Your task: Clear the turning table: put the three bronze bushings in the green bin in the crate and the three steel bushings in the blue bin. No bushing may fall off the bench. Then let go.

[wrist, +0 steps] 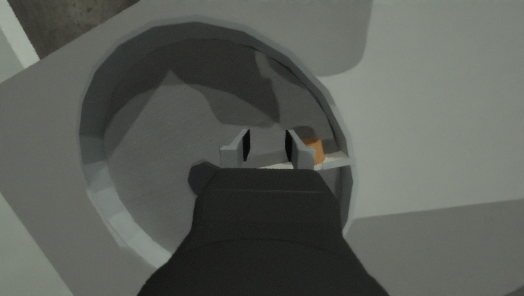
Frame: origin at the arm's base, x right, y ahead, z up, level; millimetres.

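Seen in the pictures: gripper, fingertip midpoint: (267,139).
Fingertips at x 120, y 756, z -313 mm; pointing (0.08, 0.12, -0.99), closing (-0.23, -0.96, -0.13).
Offsets run from my fingertips to a thing's middle. "spot": to the spot under its first point. Level surfaces: height alone.
My gripper (267,139) is open over the round turning table {dz -19 mm} (216,20), with bare space between its two fingers. A bronze bushing {dx -31, dy -42, dz -32 mm} (316,150) shows just right of the right finger, which hides part of it. The bushing is beside the light divider bar, near the right rim. Whether the finger touches it I cannot tell. No steel bushing, green bin or blue bin shows in this view. My gripper body hides the lower middle of the turning table.
The divider bar {spot: dx -43, dy -67, dz -17 mm} (334,161) runs from under the fingers to the right rim. The raised rim stands around the turning table. The pale bench top {dz -101 mm} (440,140) extends to the right. The bench edge and dark floor (65,22) show at the upper left.
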